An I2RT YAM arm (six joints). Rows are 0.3 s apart.
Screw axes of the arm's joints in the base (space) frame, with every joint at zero. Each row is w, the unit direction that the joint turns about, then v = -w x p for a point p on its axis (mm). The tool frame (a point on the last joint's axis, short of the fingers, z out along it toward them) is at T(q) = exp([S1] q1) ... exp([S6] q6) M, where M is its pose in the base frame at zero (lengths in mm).
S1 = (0, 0, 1, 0, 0, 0)
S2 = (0, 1, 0, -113.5, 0, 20)
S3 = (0, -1, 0, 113.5, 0, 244)
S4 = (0, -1, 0, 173.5, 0, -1)
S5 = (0, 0, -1, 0, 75, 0)
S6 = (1, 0, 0, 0, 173.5, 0)
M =
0 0 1 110.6
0 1 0 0
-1 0 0 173.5
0 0 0 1
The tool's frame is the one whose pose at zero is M.
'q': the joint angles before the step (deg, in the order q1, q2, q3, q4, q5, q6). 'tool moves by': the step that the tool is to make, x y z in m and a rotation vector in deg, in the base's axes. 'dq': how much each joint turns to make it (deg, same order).
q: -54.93, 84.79, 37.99, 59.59, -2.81, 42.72
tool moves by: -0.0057, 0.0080, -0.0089, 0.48, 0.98, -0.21
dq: 0.00, -1.28, -3.05, 0.79, 0.09, -0.56
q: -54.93, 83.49, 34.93, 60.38, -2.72, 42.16
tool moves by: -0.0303, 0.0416, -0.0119, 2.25, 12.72, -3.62
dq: 0.17, -15.26, -9.10, -15.59, 2.63, -9.50
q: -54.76, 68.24, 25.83, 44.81, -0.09, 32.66
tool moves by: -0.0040, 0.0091, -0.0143, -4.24, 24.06, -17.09
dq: 3.51, -2.16, -1.30, -8.17, 21.24, -21.56
